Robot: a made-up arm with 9 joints.
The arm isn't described. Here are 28 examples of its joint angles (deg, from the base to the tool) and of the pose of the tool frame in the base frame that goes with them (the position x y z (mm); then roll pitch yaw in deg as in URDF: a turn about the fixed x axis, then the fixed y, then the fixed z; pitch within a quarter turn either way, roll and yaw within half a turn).
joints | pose
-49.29 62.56 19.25 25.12 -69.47 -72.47 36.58 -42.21 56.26 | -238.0 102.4 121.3 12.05 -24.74 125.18
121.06 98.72 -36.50 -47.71 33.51 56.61 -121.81 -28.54 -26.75 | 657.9 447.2 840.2 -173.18 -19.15 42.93
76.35 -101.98 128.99 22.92 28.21 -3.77 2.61 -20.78 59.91 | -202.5 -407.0 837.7 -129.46 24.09 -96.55
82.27 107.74 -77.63 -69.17 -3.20 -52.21 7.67 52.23 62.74 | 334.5 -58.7 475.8 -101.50 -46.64 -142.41
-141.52 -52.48 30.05 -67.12 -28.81 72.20 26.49 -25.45 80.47 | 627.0 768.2 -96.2 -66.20 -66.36 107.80
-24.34 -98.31 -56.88 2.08 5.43 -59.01 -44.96 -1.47 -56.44 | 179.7 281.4 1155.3 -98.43 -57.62 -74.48
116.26 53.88 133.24 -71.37 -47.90 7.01 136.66 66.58 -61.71 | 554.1 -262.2 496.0 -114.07 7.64 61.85
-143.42 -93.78 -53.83 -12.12 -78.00 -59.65 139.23 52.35 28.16 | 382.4 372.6 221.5 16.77 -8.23 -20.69
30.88 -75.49 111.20 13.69 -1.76 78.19 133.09 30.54 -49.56 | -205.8 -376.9 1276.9 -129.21 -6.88 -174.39
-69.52 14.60 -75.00 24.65 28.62 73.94 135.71 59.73 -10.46 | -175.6 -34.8 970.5 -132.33 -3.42 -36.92
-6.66 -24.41 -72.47 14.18 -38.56 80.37 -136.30 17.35 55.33 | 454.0 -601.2 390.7 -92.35 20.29 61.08
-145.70 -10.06 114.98 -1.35 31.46 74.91 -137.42 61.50 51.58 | 209.3 -231.5 136.5 -5.33 -71.18 -154.51
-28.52 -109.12 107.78 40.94 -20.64 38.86 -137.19 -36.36 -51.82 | -297.7 349.9 1411.2 -118.69 -41.41 60.69
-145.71 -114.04 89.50 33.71 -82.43 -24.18 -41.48 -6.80 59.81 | -213.5 528.1 -35.1 47.06 -35.65 80.15
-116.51 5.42 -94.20 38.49 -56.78 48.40 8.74 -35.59 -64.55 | -347.4 750.3 977.8 -104.84 2.21 78.17
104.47 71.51 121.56 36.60 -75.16 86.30 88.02 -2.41 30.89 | -303.0 -396.2 193.7 25.98 -66.24 143.10
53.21 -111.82 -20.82 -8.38 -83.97 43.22 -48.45 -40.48 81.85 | 606.3 -203.2 35.9 -43.44 -26.27 56.25
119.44 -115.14 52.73 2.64 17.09 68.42 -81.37 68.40 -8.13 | 672.6 -316.9 833.2 -145.01 -55.97 110.90
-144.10 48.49 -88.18 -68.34 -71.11 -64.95 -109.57 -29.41 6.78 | 290.4 -87.3 -15.0 -17.89 15.35 -47.31
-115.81 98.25 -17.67 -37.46 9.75 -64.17 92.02 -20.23 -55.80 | -432.9 326.1 427.7 159.30 -3.88 127.44
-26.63 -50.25 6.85 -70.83 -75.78 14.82 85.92 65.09 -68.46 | 120.6 -293.9 1060.7 -124.90 29.69 -98.58
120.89 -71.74 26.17 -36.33 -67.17 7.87 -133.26 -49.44 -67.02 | 1068.1 -37.0 -137.1 149.08 -5.99 1.49
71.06 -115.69 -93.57 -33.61 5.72 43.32 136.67 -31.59 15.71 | 249.5 529.7 620.3 100.20 -19.24 10.43
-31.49 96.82 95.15 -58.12 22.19 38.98 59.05 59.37 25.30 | -241.4 252.9 317.3 40.31 -24.45 37.13
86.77 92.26 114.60 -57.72 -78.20 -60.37 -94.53 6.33 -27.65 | 723.0 -439.9 932.9 -12.66 -72.54 72.71
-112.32 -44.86 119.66 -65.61 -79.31 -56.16 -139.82 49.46 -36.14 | -298.7 66.4 531.6 164.50 -20.38 -177.43
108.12 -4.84 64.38 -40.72 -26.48 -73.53 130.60 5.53 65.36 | 129.3 -417.7 14.6 -25.38 -26.79 131.53
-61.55 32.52 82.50 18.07 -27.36 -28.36 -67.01 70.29 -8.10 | -131.4 46.2 148.8 5.93 50.51 -6.63
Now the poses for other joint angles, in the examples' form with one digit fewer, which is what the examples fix.
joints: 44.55 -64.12 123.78 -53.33 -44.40 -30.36 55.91 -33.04 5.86
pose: 159 -354 32 30.7 4.5 34.0
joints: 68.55 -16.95 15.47 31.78 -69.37 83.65 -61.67 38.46 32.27
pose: 302 242 788 -126.5 30.2 162.7
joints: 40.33 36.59 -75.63 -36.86 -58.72 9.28 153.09 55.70 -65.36
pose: 121 -183 988 -136.0 -1.0 114.0
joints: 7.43 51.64 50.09 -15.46 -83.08 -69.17 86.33 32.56 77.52
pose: -187 -233 1076 156.6 50.7 -66.8
